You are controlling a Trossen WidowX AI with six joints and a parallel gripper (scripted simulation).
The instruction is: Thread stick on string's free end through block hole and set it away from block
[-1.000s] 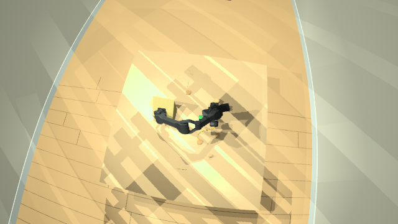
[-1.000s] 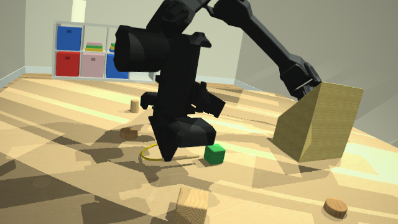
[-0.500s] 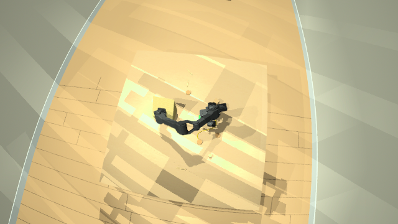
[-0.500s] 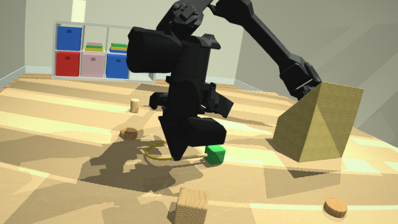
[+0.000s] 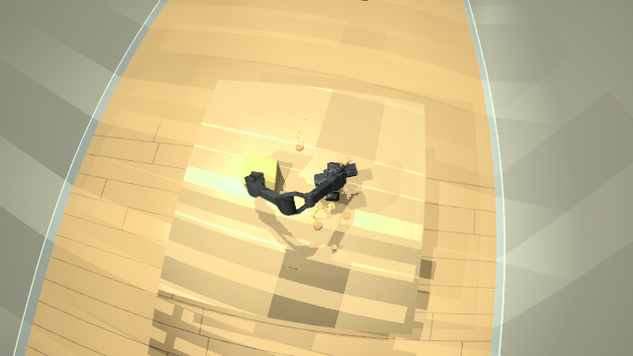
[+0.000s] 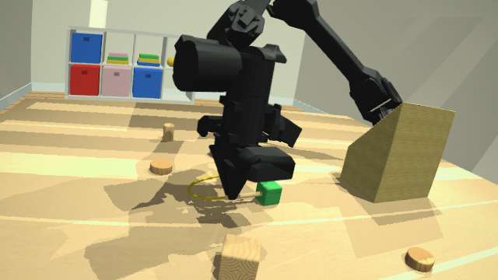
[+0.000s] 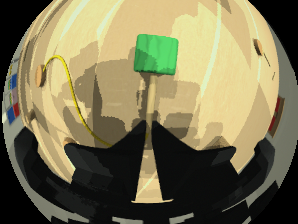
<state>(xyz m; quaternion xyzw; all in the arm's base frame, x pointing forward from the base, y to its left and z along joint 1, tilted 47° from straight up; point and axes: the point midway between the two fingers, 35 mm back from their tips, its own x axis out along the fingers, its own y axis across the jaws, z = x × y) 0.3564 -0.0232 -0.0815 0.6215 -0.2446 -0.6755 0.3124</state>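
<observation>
Right now the green cube is 70 mm behind my gripper tip and 10 mm to the right of it. From my gripper tip the other things lie so: wooden block (140 mm to the left, 40 mm ahead, 10 mm above); then peg (300 mm to the right, 50 mm ahead); then round wooden button (200 mm to the right, 40 mm behind, 10 mm below).
</observation>
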